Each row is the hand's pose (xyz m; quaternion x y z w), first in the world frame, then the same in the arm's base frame.
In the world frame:
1: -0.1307 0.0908 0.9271 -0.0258 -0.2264 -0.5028 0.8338
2: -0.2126 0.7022 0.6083 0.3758 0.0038 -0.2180 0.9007
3: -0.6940 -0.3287 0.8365 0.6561 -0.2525 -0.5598 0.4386
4: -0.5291 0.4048 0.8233 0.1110 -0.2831 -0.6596 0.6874
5: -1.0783 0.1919 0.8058 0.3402 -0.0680 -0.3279 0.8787
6: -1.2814 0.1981 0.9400 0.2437 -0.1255 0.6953 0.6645
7: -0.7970 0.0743 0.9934 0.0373 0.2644 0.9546 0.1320
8: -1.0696 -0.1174 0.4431 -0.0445 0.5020 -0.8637 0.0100
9: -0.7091 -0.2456 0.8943 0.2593 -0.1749 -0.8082 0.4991
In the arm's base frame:
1: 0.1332 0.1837 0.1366 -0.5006 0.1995 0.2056 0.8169
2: -0.5273 0.0824 0.3254 -0.2379 0.6496 0.0688 0.7188
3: 0.5848 -0.0922 0.6072 -0.0158 0.2416 -0.4146 0.8772
4: -0.1246 0.1561 0.5847 -0.4448 0.0893 -0.0116 0.8911
5: 0.1592 0.0193 1.0827 -0.2833 0.5429 0.0449 0.7893
6: 0.2345 0.1291 1.2866 0.3865 0.6869 0.5821 0.1999
7: 0.2847 0.1809 0.7890 -0.4332 -0.5688 -0.4687 0.5187
8: 0.3176 -0.4238 1.0061 -0.7859 -0.0365 -0.6114 0.0853
9: 0.5307 -0.0115 0.6393 -0.4400 0.0516 -0.3073 0.8422

